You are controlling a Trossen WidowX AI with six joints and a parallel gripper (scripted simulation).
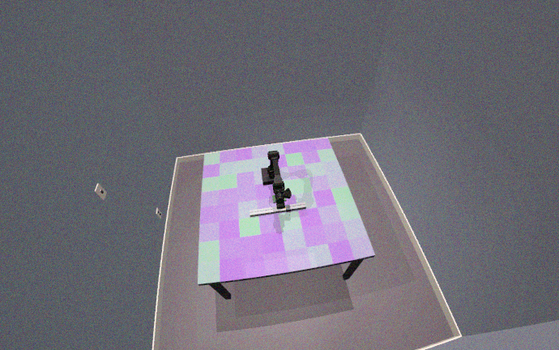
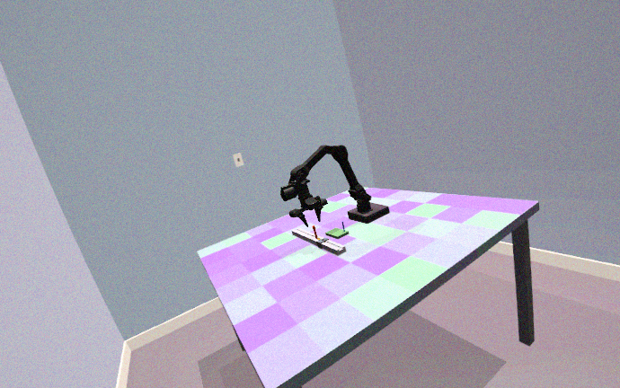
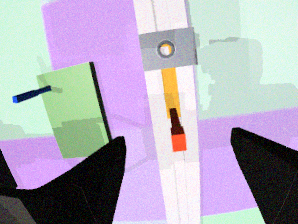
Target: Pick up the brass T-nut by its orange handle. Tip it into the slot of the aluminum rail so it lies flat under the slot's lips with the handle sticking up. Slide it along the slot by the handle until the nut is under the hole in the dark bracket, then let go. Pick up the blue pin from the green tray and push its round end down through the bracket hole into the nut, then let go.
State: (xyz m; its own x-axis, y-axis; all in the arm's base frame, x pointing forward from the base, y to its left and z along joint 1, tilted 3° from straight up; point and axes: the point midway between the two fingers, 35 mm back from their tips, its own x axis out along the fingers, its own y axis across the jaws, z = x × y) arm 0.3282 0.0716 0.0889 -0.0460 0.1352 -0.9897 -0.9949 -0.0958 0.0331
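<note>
My gripper tip is 14 cm past the blue pin, 1 cm to the right of it and 7 cm above it. From my gripper tip the other things lie so: green tray (13 cm behind, 9 cm below).
</note>
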